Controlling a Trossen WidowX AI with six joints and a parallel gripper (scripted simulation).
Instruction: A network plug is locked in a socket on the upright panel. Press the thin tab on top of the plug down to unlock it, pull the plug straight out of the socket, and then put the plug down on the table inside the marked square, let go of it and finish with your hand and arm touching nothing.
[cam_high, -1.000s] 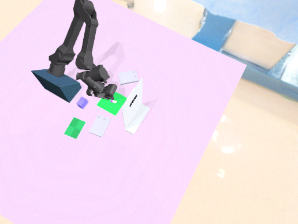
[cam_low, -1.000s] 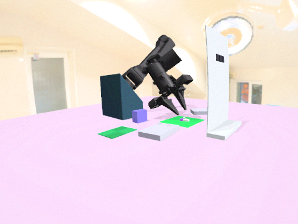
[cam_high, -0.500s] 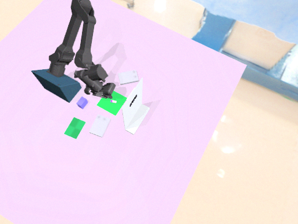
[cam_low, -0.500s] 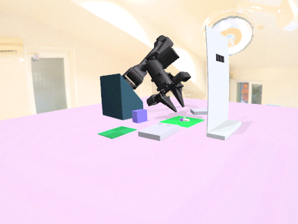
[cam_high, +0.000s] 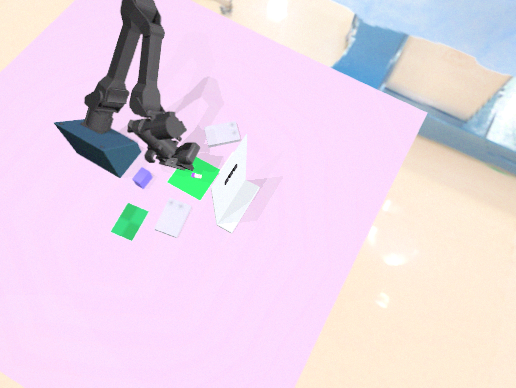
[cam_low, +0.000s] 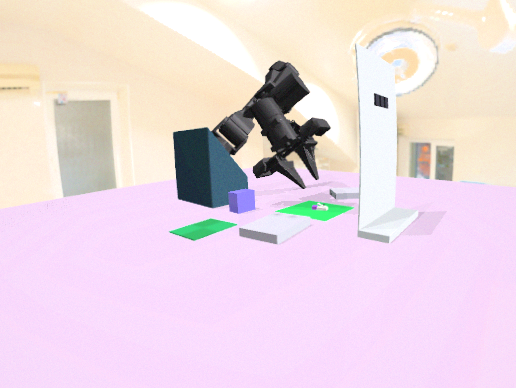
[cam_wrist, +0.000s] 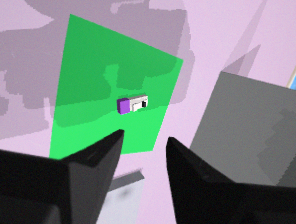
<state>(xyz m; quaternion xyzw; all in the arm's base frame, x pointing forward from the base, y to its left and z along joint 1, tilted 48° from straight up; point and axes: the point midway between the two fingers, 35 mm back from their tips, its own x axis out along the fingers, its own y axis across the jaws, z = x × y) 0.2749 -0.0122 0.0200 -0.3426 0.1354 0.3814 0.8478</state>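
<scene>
Now: the purple cube 12 cm behind my gripper tip, 7 cm to the right of it and 3 cm below it. Round my gripper tip: green patch: 10 cm behind, 20 cm to the right, 5 cm below; upright white panel: 16 cm ahead, 3 cm to the right, 8 cm above.
</scene>
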